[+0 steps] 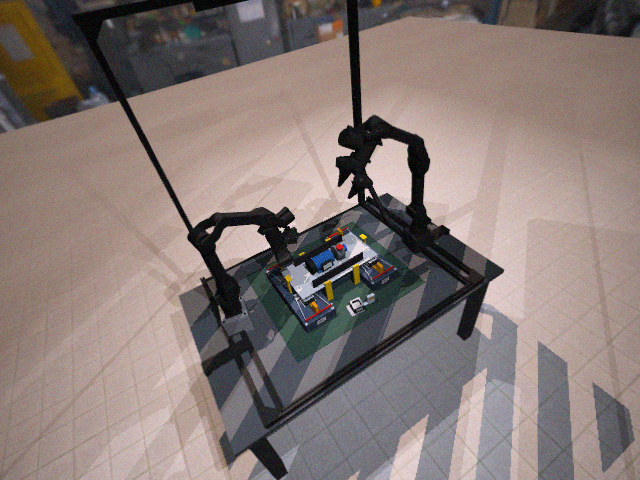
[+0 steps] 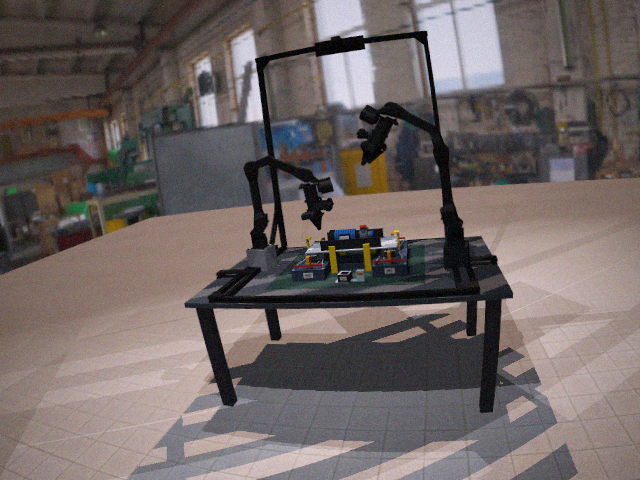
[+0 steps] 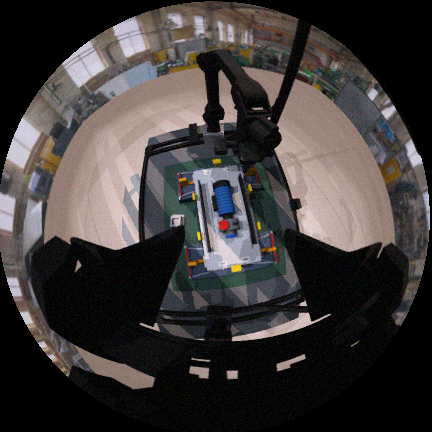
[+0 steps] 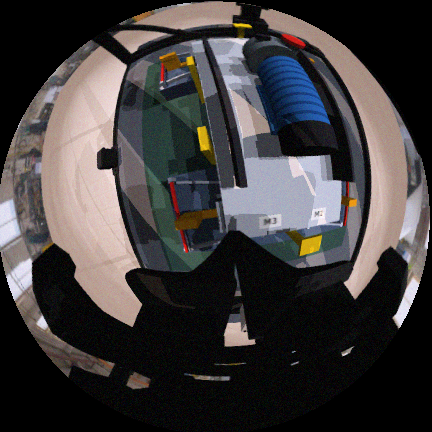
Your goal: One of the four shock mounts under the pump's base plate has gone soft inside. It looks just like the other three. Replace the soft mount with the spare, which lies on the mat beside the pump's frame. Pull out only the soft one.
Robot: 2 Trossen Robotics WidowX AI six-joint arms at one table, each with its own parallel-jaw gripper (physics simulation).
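The pump's blue motor (image 1: 320, 261) (image 2: 344, 234) (image 3: 224, 201) (image 4: 295, 92) sits on the pale base plate (image 4: 280, 185). Labels M3 (image 4: 270, 221) and M2 (image 4: 318, 214) show at one end. The mounts are mostly hidden under the plate; the soft one cannot be told by sight. On the mat, a dark-and-white square piece (image 1: 356, 304) (image 2: 344, 275) and a smaller pale block (image 1: 370, 298) (image 2: 360, 274) lie beside the frame; which is the spare is unclear. My left gripper (image 1: 345, 189) (image 3: 236, 232) is open, empty, high above the table. My right gripper (image 2: 318, 227) (image 4: 233, 235) is shut, empty, above the plate's left end.
Yellow posts (image 1: 328, 290) (image 1: 356, 274) stand along the plate's near side. Dark blue trays with red bars and orange tabs (image 1: 313, 306) (image 1: 378, 267) (image 4: 192, 220) lie at its ends. A black gantry (image 1: 356, 67) (image 2: 267, 113) rises behind the table.
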